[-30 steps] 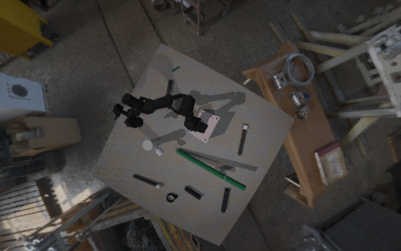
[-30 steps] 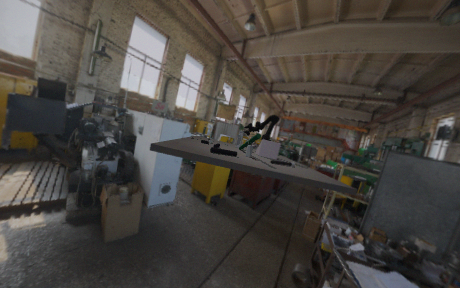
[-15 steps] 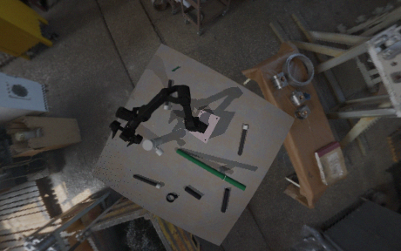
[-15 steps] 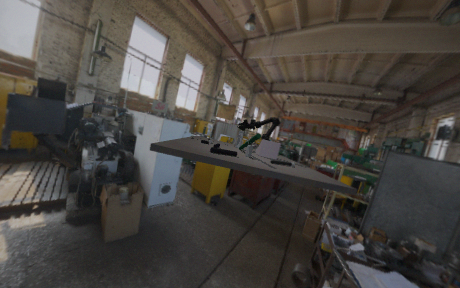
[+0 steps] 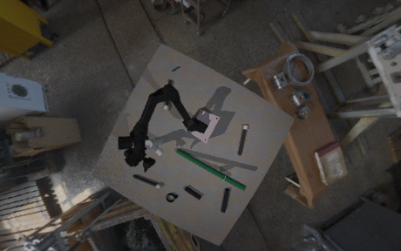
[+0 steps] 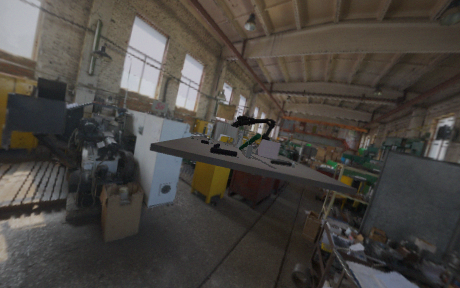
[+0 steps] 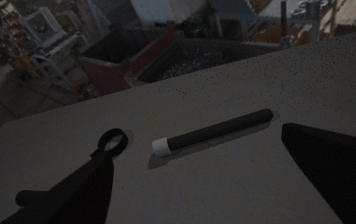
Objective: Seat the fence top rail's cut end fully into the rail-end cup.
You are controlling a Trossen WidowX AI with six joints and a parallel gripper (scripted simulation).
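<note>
My gripper tip is 12 cm above the rail-end cup, 11 cm past it and 3 cm to the right of it.
</note>
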